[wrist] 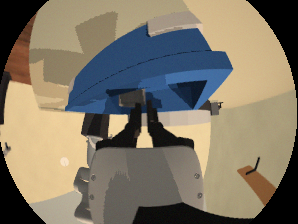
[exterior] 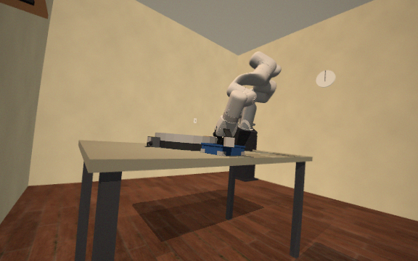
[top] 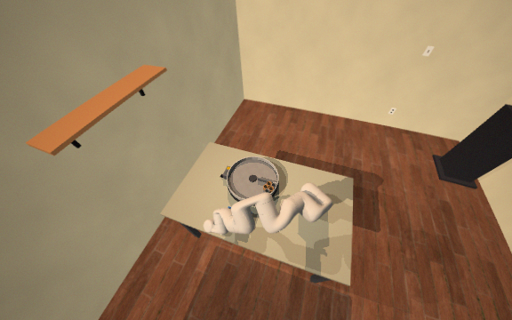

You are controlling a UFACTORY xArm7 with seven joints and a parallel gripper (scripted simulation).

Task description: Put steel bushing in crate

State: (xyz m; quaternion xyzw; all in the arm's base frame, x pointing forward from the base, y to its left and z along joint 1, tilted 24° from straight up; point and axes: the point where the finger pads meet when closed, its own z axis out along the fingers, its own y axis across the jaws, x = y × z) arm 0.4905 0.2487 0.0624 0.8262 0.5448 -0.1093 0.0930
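My hand is 20 mm past the blue crate and 40 mm above it. From my hand the other things lie so: round grey turning table: 350 mm to the right, 10 mm below.
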